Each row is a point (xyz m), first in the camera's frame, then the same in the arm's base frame.
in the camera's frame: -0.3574 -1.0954 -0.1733
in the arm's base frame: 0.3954 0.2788 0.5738
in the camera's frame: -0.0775 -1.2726 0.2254
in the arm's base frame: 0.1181 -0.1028 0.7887
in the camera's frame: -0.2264 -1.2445 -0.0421
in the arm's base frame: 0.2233 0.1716 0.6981
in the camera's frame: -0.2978 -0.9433 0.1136
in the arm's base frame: 0.4634 -0.0442 0.5723
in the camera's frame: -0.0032 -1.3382 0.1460
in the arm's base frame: 0.0109 -0.0376 0.7696
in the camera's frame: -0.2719 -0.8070 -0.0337
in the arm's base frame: 0.4954 0.0252 0.3849
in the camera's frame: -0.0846 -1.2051 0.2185
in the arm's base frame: 0.1591 -0.1183 0.7364
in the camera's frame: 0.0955 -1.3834 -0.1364
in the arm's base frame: -0.1321 0.1869 0.6256
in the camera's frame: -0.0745 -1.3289 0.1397
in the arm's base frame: 0.0747 -0.0099 0.7889
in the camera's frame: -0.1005 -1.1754 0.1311
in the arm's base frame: 0.1770 -0.0477 0.6775
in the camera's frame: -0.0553 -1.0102 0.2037
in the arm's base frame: 0.2365 -0.1852 0.5673
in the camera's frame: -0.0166 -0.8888 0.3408
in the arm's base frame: 0.2863 -0.3606 0.5249
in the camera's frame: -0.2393 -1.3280 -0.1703
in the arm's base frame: 0.1732 0.3165 0.7051
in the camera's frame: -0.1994 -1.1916 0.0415
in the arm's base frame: 0.2396 0.0709 0.6871
